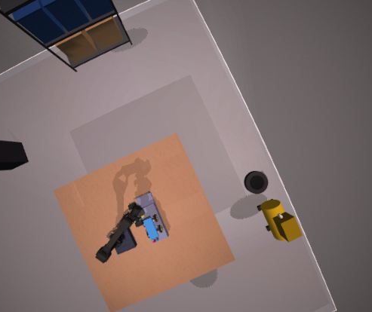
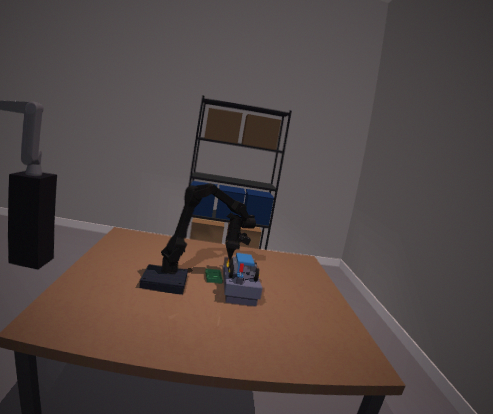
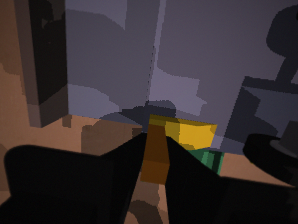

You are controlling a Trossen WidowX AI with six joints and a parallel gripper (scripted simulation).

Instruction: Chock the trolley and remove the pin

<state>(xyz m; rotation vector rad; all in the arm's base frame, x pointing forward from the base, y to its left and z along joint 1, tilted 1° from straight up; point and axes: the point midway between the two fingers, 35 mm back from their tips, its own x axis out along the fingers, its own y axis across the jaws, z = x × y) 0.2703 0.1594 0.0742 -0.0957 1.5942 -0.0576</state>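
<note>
The red-headed stop pin lies 260 mm to the right of my gripper tip, 40 mm ahead of it and 40 mm above it. Round my gripper tip: yellow chock 20 mm to the right, 10 mm below; green tray 90 mm below, 70 mm behind, 60 mm to the right; grey ramp 150 mm to the right, 60 mm ahead, 40 mm below.
</note>
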